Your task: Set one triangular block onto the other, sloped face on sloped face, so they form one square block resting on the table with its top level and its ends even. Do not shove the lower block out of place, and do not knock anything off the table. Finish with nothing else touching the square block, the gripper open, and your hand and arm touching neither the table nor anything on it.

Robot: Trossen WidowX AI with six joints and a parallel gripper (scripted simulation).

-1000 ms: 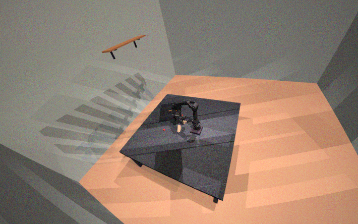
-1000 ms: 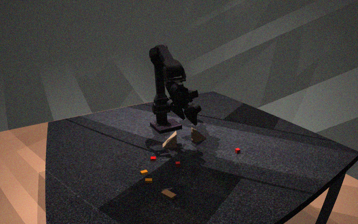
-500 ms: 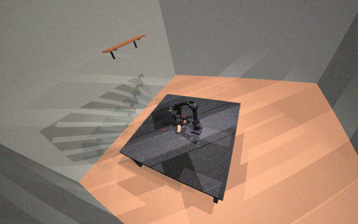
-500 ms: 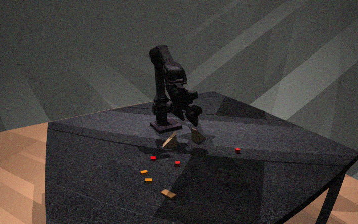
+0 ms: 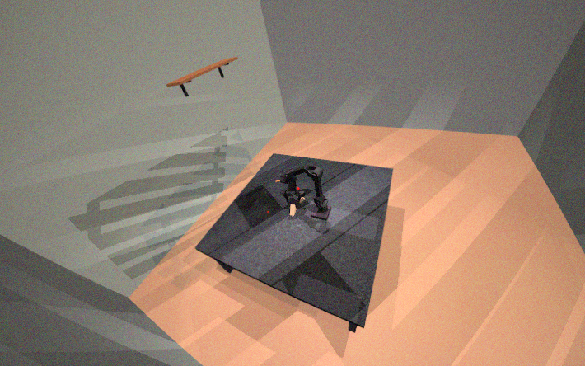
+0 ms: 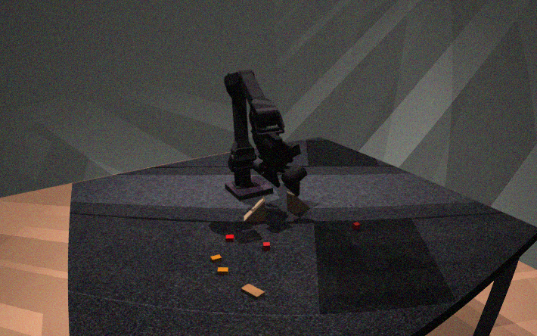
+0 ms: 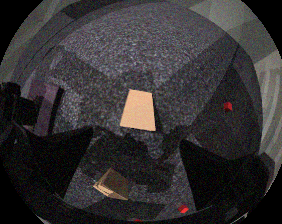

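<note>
My gripper tip is now 6 cm above the triangular block, 2 cm to the right of it and 1 cm past it. From my gripper tip the other things lie so: flat tan piece 34 cm ahead, 23 cm to the right, 7 cm below.
</note>
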